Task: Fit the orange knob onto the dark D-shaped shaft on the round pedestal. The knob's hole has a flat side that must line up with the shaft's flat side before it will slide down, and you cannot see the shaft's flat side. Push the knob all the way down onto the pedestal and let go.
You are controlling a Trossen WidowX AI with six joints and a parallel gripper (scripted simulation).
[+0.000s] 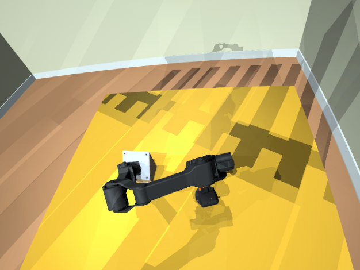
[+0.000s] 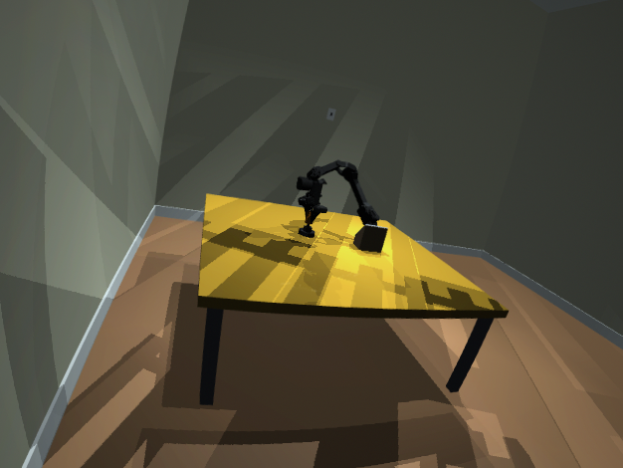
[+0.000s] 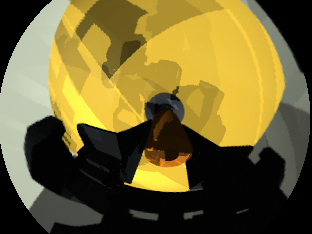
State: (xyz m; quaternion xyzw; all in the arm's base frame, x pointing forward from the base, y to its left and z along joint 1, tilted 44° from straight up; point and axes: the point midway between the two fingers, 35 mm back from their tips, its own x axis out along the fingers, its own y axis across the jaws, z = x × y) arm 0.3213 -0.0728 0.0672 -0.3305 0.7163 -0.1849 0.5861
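Right now the orange knob is 20 mm above my gripper tip. Round my gripper tip: round dark pedestal (40 mm below).
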